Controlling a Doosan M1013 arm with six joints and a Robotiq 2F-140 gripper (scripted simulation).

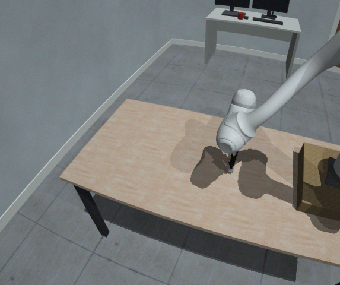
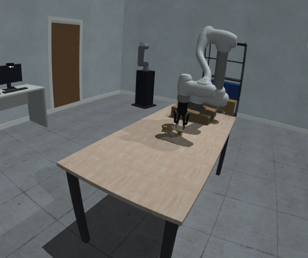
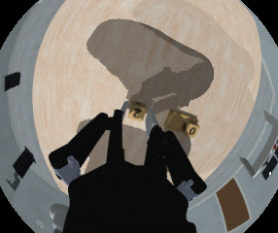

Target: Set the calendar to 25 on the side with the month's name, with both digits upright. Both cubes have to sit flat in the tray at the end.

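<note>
My gripper is now 2 cm short of the wooden calendar tray, 10 cm to the left of it and 4 cm above it.
</note>
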